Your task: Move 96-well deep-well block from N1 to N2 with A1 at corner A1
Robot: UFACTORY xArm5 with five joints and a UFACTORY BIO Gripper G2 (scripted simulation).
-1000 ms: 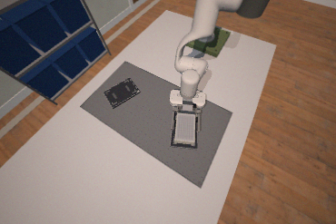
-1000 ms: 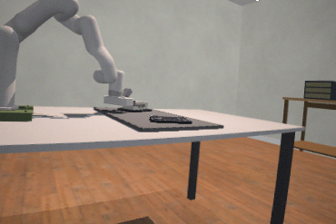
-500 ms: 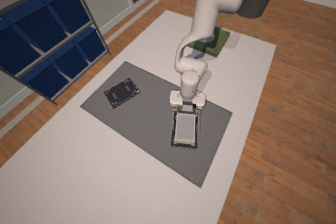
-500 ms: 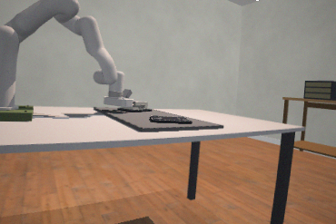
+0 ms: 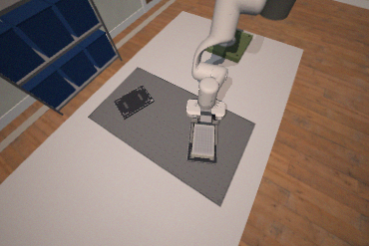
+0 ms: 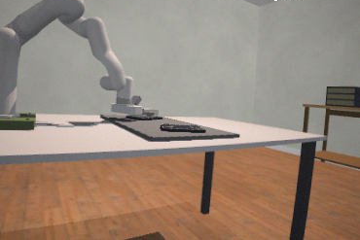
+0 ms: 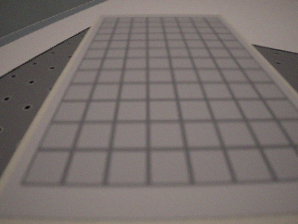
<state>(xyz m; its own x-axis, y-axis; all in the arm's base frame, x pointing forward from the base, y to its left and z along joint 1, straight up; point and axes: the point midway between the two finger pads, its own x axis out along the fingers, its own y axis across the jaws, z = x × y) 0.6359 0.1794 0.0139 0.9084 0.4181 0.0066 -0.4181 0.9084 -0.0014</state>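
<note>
Now: the white 96-well deep-well block 1 cm ahead of my hand. Also, from my hand: grey perforated mat (1 cm behind, 18 cm to the right, 4 cm below).
</note>
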